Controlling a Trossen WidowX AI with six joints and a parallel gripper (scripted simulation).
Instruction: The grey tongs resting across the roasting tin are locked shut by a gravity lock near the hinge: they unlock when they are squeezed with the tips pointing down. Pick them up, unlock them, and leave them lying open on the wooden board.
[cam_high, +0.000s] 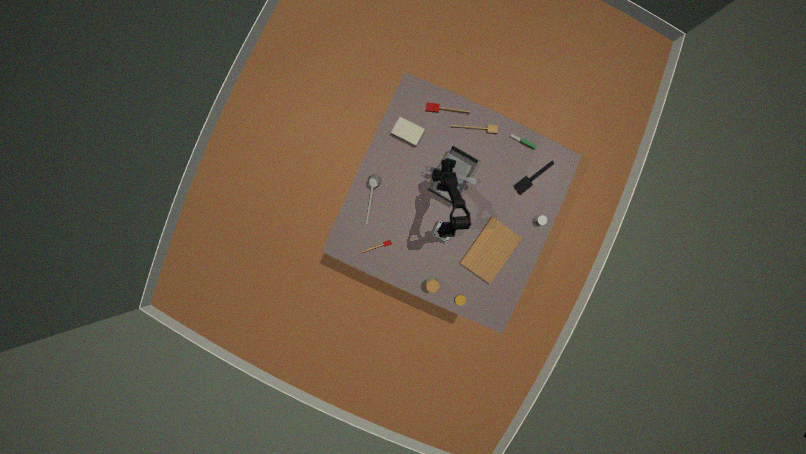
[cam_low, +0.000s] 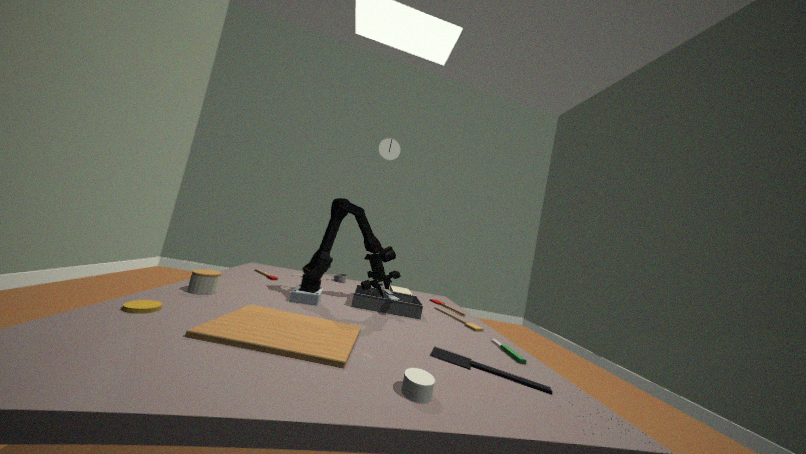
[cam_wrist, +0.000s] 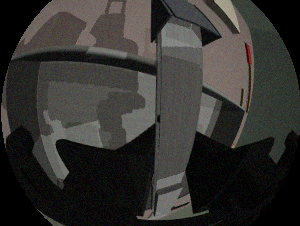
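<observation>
Now: the roasting tin 1 cm ahead of my gripper tip, 5 cm to the right of it and 1 cm below it. The rest, counted from my gripper tip: cream block (8 cm ahead, 34 cm to the left, 2 cm below); then red spatula (34 cm ahead, 24 cm to the left, 3 cm below); then green-handled tool (47 cm ahead, 29 cm to the right, 3 cm below).
</observation>
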